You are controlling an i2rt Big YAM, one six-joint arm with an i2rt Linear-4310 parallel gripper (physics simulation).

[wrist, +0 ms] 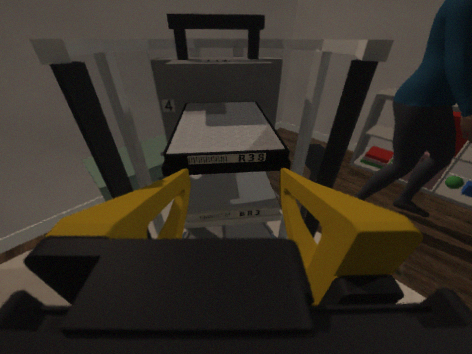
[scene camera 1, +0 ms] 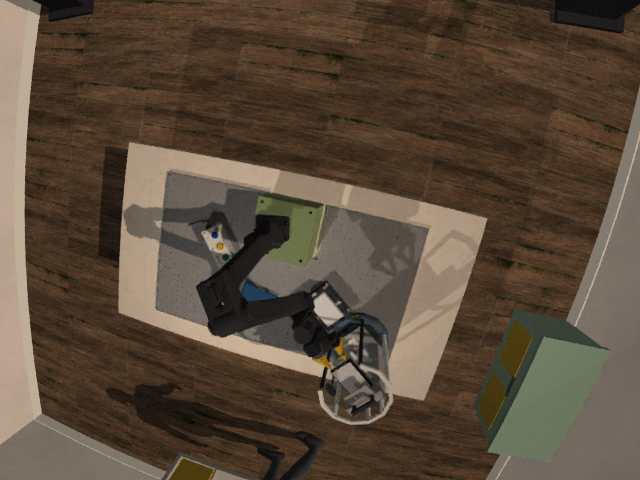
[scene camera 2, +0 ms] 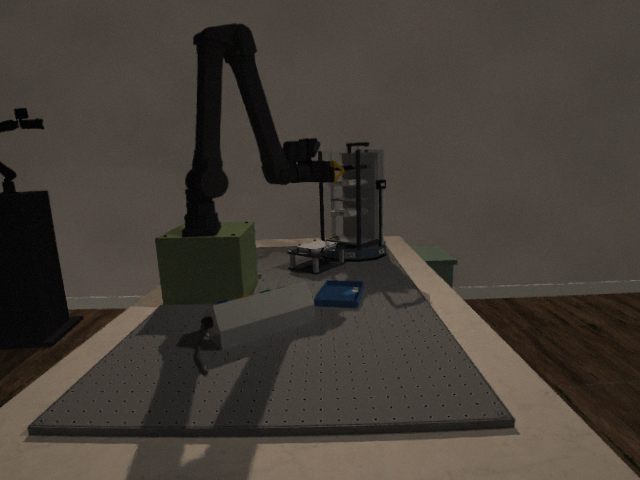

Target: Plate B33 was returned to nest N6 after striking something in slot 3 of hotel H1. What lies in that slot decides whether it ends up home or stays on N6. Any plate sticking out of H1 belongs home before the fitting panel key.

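Pixels of known places: gripper, between the fingertips: (wrist: pixel 234 176) (scene camera 1: pixel 338 364) (scene camera 2: pixel 337 170); arm's base, origin of its link: (scene camera 1: pixel 272 227) (scene camera 2: pixel 202 231).
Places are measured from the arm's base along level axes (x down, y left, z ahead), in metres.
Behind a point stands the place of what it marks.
Observation:
My gripper (scene camera 1: pixel 338 363) @(z 0.420, x -0.141, y 0.277 m) (scene camera 2: pixel 341 171) @(z 0.420, x -0.141, y 0.277 m) (wrist: pixel 234 176) @(z 0.420, x -0.141, y 0.277 m) is part open with nothing between its fingers, at the front of the upper part of hotel H1 (scene camera 1: pixel 356 421) @(z 0.591, x -0.215, y 0.358 m) (scene camera 2: pixel 358 206) @(z 0.481, x -0.019, y 0.225 m) (wrist: pixel 345 115) @(z 0.476, x -0.176, y 0.231 m). A black-rimmed plate labelled R38 (scene camera 1: pixel 351 374) @(z 0.444, x -0.155, y 0.324 m) (scene camera 2: pixel 355 166) @(z 0.487, x -0.152, y 0.289 m) (wrist: pixel 227 127) @(z 0.455, x -0.156, y 0.311 m) lies beside the 4 mark, just beyond and above the fingertips in the wrist view. A pale plate (wrist: pixel 232 192) @(z 0.441, x -0.103, y 0.296 m) lies below it; its label is blurred. Lower slots are largely hidden by the gripper. A white plate (scene camera 1: pixel 328 305) @(z 0.310, x 0.097, y 0.207 m) (scene camera 2: pixel 317 246) @(z 0.329, x 0.097, y 0.168 m) rests on a dark nest (scene camera 2: pixel 316 264) @(z 0.316, x 0.141, y 0.107 m) beside the hotel; no nest number is readable.
A button panel (scene camera 1: pixel 210 240) @(z 0.092, x 0.097, y -0.292 m) (scene camera 2: pixel 263 316) @(z 0.154, x 0.129, y -0.304 m) with blue, yellow and green buttons stands on the perforated board (scene camera 2: pixel 310 397) @(z 0.221, x 0.171, y -0.534 m). A blue tray (scene camera 1: pixel 256 292) @(z 0.320, x 0.169, y -0.114 m) (scene camera 2: pixel 330 296) @(z 0.323, x 0.169, y -0.110 m) lies near the nest. The arm stands on a green box (scene camera 1: pixel 302 232) @(z 0.008, x -0.002, y 0.107 m) (scene camera 2: pixel 199 271) @(z -0.006, x 0.089, y -0.073 m). A person (wrist: pixel 430 135) is beyond the hotel.

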